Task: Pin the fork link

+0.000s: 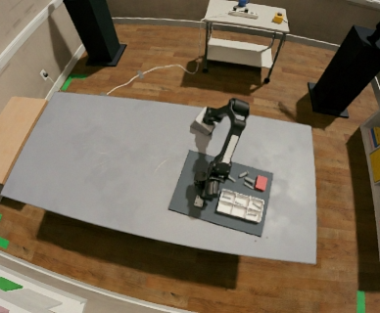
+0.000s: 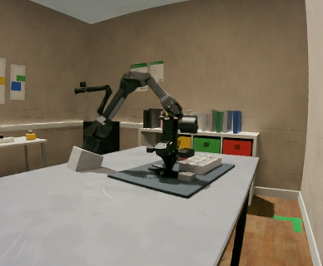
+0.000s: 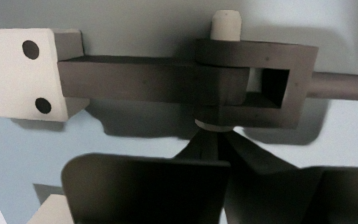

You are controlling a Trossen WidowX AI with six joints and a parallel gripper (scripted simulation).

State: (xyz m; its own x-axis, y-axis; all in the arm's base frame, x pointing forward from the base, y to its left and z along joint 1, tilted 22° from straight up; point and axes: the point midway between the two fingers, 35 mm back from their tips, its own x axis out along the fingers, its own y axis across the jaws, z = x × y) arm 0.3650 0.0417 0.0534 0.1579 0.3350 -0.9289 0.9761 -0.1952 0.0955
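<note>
The eye plate is 1 cm ahead of my hand, 3 cm to the right of it and 3 cm below it. Round my hand: mat: 1 cm ahead, 7 cm to the left, 4 cm below; then headed pin: 3 cm to the right, 3 cm below; then fork link: 3 cm behind, 3 cm to the right, 3 cm below.
</note>
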